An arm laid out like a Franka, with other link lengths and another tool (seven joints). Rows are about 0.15 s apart.
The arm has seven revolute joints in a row. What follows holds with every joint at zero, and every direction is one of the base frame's.
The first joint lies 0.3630 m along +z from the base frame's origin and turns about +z.
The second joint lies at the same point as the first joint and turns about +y.
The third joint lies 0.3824 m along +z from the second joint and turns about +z.
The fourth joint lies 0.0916 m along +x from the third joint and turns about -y.
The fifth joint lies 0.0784 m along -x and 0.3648 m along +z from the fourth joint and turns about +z.
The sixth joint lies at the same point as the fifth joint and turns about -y.
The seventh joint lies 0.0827 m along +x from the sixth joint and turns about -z.
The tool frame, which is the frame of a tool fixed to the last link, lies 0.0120 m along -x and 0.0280 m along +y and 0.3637 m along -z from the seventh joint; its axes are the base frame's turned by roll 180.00, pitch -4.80 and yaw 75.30 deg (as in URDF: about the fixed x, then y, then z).
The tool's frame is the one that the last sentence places.
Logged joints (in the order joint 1, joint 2, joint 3, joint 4, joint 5, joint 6, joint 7), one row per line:
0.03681 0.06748 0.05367 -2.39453 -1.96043 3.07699 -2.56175
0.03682 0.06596 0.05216 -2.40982 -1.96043 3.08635 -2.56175
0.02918 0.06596 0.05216 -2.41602 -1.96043 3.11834 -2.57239
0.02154 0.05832 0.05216 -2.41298 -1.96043 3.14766 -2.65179
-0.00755 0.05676 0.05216 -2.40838 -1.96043 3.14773 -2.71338
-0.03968 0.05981 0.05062 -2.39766 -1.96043 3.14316 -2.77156
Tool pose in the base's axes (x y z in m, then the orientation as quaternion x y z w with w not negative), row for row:
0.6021 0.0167 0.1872 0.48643 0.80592 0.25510 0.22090
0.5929 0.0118 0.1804 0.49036 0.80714 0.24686 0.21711
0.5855 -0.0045 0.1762 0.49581 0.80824 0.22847 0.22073
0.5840 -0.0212 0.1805 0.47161 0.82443 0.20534 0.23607
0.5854 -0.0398 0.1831 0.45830 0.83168 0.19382 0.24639
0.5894 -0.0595 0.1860 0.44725 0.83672 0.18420 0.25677
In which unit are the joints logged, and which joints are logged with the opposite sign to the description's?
The joints are logged in radians. Opposite sign: joint 5.
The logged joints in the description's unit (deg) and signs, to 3 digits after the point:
2.109 3.866 3.075 -137.196 112.324 176.299 -146.777
2.110 3.779 2.989 -138.073 112.324 176.835 -146.777
1.672 3.779 2.989 -138.428 112.324 178.668 -147.387
1.234 3.341 2.989 -138.254 112.324 180.348 -151.936
-0.433 3.252 2.989 -137.990 112.324 180.352 -155.465
-2.273 3.427 2.900 -137.376 112.324 180.090 -158.799

